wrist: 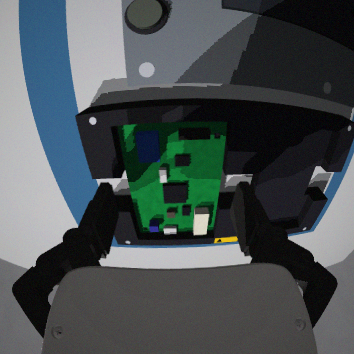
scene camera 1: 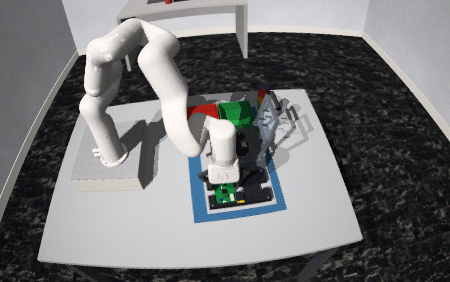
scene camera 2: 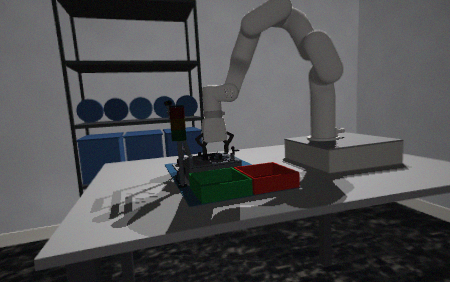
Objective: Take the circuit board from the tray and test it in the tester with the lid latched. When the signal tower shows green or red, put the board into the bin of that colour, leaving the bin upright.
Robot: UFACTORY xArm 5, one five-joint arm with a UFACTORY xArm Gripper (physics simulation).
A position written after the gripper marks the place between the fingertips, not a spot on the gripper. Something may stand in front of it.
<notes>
In view: the gripper (scene camera 1: 224,187), a green circuit board (wrist: 173,169), a green bin (scene camera 2: 210,186), a red bin (scene camera 2: 267,177) and a tester lid (scene camera 1: 267,121).
The green bin shows as well in scene camera 1 (scene camera 1: 240,113). The gripper shows as well in the wrist view (wrist: 174,197) and in scene camera 2 (scene camera 2: 216,155). The wrist view does not show the green bin: it is out of frame. The wrist view does not show the red bin: it is out of frame.
</notes>
